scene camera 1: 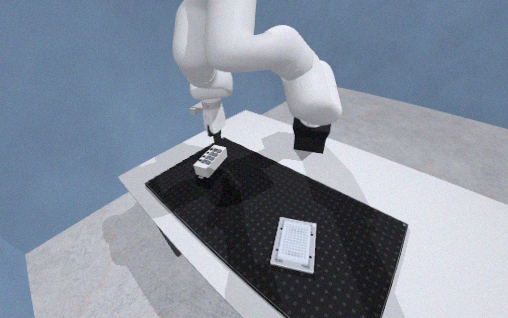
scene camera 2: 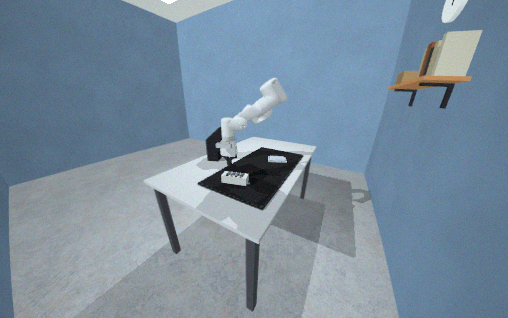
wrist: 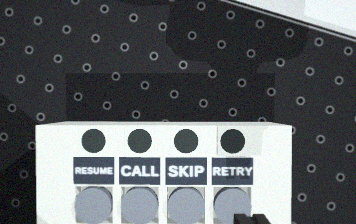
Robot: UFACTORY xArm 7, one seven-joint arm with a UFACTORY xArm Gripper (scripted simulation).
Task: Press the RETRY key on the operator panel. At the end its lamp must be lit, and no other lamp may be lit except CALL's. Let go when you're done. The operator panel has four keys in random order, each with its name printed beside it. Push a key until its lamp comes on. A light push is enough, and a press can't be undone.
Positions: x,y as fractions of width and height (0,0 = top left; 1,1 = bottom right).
Note:
In view: a white well plate (scene camera 1: 0.57,0.76) and a white operator panel (wrist: 0.20,0.70).
The wrist view does not show the white well plate: it is out of frame.

